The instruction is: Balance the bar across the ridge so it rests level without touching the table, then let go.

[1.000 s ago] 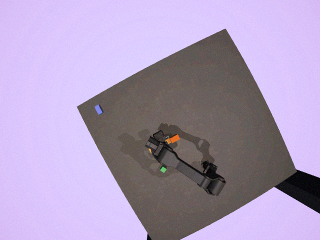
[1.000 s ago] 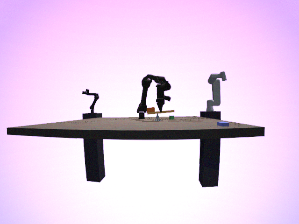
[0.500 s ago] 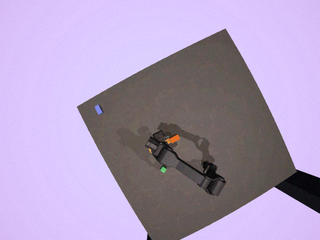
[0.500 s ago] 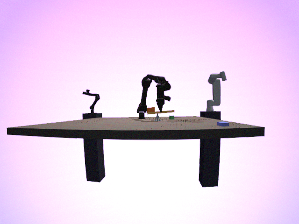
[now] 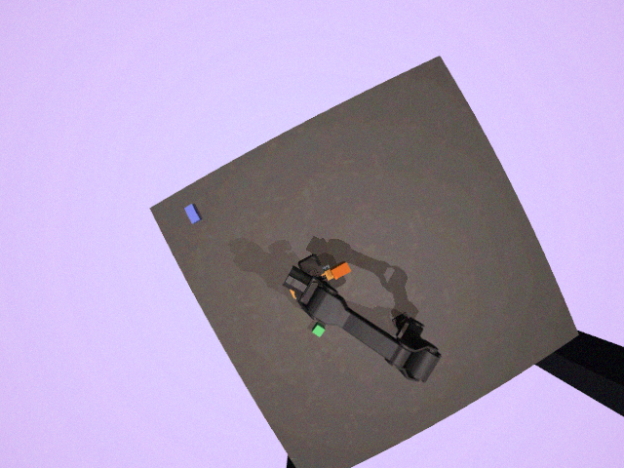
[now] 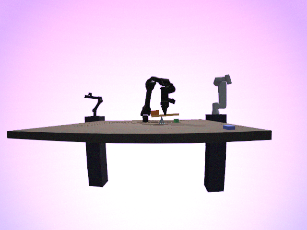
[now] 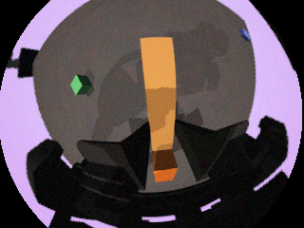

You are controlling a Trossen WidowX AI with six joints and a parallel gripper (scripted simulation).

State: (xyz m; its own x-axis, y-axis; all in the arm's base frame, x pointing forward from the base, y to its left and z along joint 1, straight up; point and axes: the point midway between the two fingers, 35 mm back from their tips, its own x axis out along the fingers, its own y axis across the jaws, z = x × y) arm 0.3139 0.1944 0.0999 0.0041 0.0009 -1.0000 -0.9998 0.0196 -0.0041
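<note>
Now: gripper tip 30 mm to the left of the ridge and 10 mm above it. From my gripper tip the other things lie so: green cube 170 mm behind, 90 mm to the left, 50 mm below; then blue block 430 mm ahead, 310 mm to the left, 60 mm below.
</note>
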